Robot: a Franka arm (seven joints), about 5 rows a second.
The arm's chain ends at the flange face. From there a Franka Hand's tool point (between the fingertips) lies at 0.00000 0.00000 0.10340 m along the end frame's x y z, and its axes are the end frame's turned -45 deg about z.
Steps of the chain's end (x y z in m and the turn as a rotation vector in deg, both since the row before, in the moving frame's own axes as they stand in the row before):
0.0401, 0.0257, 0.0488, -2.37, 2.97, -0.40
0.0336, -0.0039, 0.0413, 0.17, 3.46, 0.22
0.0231, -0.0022, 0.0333, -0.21, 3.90, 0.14
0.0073, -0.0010, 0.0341, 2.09, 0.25, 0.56
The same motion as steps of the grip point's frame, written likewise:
0.0110, 0.0533, 0.0486, -3.78, 0.42, -0.40
0.0311, 0.0252, 0.0411, -2.33, 2.57, 0.22
0.0226, 0.0200, 0.0331, -2.91, 2.61, 0.14
0.0089, 0.0021, 0.0340, 1.30, 1.65, 0.56

